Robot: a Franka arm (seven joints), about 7 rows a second.
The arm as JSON. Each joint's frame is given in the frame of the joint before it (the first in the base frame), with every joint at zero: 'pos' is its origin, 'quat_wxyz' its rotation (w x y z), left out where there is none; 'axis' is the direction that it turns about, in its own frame. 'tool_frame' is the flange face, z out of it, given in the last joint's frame.
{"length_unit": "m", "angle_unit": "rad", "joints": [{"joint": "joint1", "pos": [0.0, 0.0, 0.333], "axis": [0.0, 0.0, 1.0]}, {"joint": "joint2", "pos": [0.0, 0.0, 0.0], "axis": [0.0, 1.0, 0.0]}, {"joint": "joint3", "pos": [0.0, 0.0, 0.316], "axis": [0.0, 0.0, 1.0]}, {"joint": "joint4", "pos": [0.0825, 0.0, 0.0], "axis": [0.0, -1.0, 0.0]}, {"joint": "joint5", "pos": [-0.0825, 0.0, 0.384], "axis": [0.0, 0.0, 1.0]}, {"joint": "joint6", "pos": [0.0, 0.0, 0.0], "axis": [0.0, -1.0, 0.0]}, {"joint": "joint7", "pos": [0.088, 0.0, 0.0], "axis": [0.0, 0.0, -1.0]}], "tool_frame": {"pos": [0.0, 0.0, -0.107], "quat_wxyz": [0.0, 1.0, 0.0, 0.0]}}
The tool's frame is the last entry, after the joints.
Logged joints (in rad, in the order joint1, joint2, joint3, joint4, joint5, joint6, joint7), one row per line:
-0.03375, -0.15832, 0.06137, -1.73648, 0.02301, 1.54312, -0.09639
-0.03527, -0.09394, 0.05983, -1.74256, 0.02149, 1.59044, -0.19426
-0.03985, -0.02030, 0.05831, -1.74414, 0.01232, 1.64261, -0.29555
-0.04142, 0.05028, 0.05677, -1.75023, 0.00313, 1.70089, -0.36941
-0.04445, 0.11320, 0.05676, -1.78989, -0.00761, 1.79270, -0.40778
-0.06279, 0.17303, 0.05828, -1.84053, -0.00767, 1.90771, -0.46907
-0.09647, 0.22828, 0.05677, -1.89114, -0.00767, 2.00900, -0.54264
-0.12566, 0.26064, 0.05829, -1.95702, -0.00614, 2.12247, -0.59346
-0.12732, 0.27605, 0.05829, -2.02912, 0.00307, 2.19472, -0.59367
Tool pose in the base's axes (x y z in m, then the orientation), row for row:
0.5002, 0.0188, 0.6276, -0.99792, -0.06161, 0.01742, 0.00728
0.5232, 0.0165, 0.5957, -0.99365, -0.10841, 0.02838, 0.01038
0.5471, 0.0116, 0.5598, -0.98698, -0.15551, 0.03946, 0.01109
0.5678, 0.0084, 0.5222, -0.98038, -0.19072, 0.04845, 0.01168
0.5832, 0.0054, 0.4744, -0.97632, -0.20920, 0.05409, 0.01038
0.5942, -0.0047, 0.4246, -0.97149, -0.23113, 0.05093, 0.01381
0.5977, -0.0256, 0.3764, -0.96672, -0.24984, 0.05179, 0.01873
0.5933, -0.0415, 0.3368, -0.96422, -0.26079, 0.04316, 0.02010
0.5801, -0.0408, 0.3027, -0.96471, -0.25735, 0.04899, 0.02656
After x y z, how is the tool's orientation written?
As a quaternion, x y z w.
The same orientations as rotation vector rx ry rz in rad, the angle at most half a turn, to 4 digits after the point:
-3.1206, -0.1927, 0.0545
-3.1012, -0.3383, 0.0886
-3.0790, -0.4851, 0.1231
-3.0573, -0.5947, 0.1511
-3.0471, -0.6529, 0.1688
-3.0255, -0.7198, 0.1586
-3.0014, -0.7757, 0.1608
-2.9910, -0.8090, 0.1339
-2.9805, -0.7951, 0.1514

